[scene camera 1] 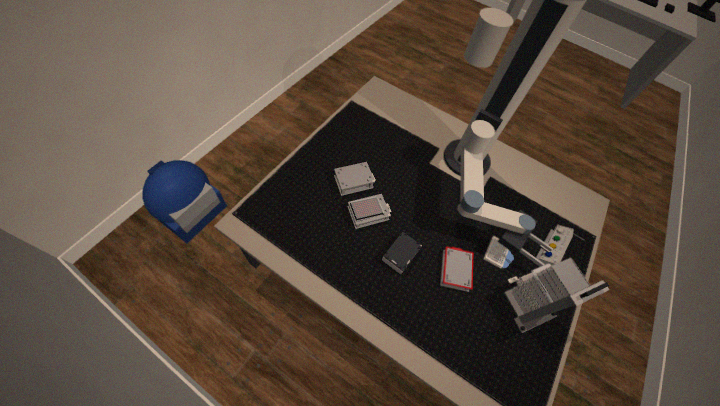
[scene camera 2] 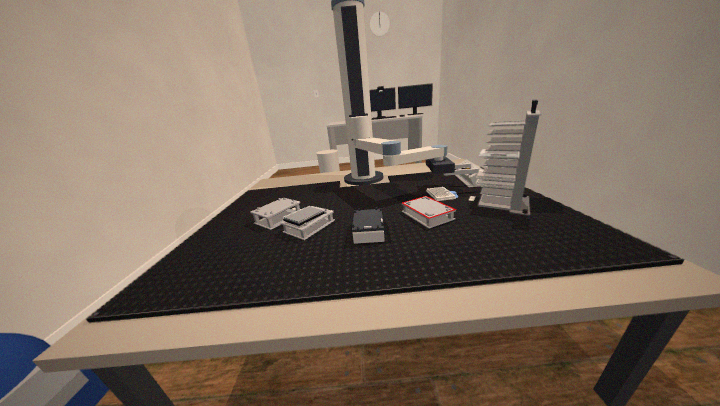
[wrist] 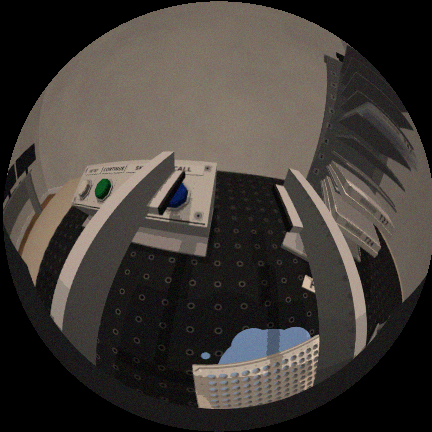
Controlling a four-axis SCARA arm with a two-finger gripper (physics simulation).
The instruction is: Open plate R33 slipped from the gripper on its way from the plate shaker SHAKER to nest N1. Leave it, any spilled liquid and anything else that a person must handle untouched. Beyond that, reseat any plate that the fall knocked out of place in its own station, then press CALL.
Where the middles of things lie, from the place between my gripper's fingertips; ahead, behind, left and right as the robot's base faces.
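A dark shaker (scene camera 2: 367, 227) stands 520 mm to the right of my hand, 310 mm ahead of it and 70 mm below it. As for the white well plate (wrist: 272, 377), I find it 170 mm to the right of my hand and 40 mm ahead of it, and 90 mm below it as well.
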